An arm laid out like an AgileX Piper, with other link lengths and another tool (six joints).
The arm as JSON. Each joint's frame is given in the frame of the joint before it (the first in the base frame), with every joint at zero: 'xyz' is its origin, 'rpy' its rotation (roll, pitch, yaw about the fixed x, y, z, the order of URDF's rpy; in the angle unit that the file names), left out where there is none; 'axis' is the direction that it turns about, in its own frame. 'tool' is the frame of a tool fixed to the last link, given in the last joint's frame.
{
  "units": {
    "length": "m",
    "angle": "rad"
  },
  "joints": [
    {
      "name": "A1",
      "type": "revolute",
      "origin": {
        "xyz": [
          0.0,
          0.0,
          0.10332
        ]
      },
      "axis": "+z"
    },
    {
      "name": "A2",
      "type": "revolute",
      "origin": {
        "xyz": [
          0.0,
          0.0,
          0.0
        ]
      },
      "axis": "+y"
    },
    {
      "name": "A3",
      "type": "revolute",
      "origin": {
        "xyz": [
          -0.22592,
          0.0,
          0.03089
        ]
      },
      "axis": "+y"
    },
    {
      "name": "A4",
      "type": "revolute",
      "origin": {
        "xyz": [
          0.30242,
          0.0,
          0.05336
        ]
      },
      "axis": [
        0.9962,
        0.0,
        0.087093
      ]
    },
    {
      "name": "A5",
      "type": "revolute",
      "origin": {
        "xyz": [
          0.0,
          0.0,
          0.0
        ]
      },
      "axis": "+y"
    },
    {
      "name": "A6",
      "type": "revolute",
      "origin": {
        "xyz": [
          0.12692,
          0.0,
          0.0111
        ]
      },
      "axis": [
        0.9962,
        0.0,
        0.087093
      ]
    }
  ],
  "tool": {
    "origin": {
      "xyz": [
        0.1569,
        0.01,
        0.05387
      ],
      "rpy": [
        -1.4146,
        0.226,
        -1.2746
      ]
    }
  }
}
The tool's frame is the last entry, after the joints.
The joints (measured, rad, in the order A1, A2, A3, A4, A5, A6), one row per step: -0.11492 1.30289 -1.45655 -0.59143 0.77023 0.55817; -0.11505 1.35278 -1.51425 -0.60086 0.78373 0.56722; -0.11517 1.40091 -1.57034 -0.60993 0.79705 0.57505; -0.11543 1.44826 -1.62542 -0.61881 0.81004 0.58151; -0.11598 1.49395 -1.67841 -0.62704 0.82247 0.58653; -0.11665 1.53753 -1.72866 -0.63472 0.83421 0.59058; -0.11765 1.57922 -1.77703 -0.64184 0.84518 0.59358; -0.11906 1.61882 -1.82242 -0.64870 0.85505 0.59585; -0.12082 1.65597 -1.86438 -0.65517 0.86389 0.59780; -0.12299 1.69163 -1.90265 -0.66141 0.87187 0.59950; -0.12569 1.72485 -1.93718 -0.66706 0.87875 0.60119
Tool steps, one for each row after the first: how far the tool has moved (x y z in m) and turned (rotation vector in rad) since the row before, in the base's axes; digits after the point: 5 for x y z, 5 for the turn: 0.00864 -0.00449 0.00351 0.00020 -0.00023 -0.01330; 0.00828 -0.00434 0.00303 -0.00043 -0.00013 -0.01278; 0.00811 -0.00429 0.00244 -0.00131 0.00036 -0.01230; 0.00777 -0.00421 0.00178 -0.00182 0.00088 -0.01168; 0.00735 -0.00404 0.00112 -0.00208 0.00130 -0.01100; 0.00692 -0.00398 0.00086 -0.00249 0.00110 -0.01042; 0.00650 -0.00398 0.00030 -0.00292 0.00142 -0.00993; 0.00600 -0.00394 -0.00027 -0.00291 0.00168 -0.00952; 0.00571 -0.00402 -0.00149 -0.00281 0.00328 -0.00932; 0.00522 -0.00408 -0.00212 -0.00238 0.00363 -0.00907
